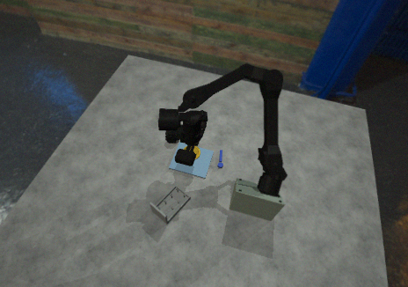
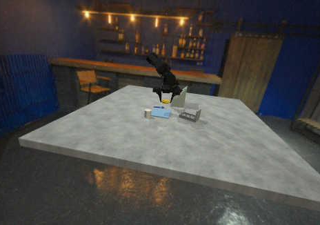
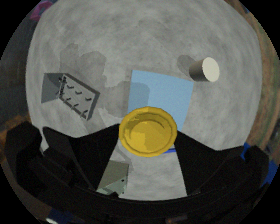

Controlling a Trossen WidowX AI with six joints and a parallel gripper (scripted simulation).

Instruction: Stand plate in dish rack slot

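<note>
The grey wire dish rack is 40 mm ahead of my gripper tip, 180 mm to the left of it and 60 mm below it. Round my gripper tip: yellow plate 10 mm above; blue spoon 110 mm behind, 40 mm to the right, 80 mm below; light blue mat 30 mm to the right, 80 mm below.
</note>
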